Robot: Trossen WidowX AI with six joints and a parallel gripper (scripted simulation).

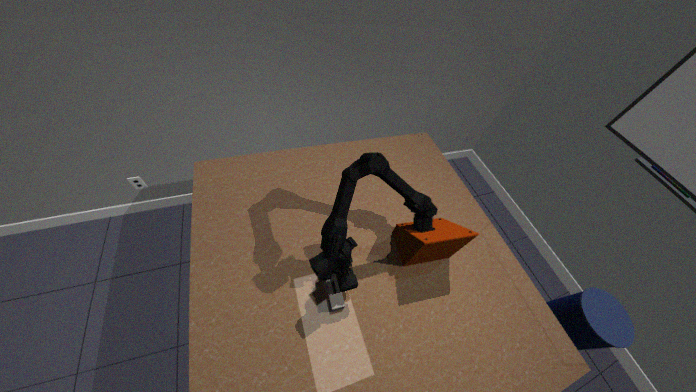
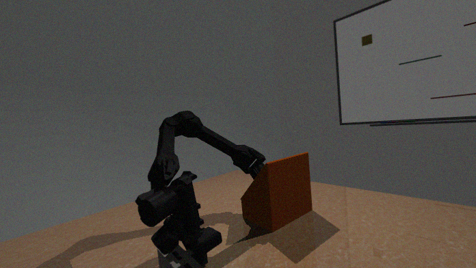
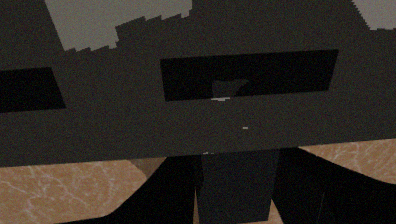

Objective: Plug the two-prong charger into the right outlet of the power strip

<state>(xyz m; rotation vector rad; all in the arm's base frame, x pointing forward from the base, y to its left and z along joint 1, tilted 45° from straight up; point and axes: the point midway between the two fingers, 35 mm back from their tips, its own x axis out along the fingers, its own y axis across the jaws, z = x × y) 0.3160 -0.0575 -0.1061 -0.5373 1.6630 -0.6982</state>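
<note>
My gripper tip is now 2 cm short of the black two-prong charger and 1 cm below it.
</note>
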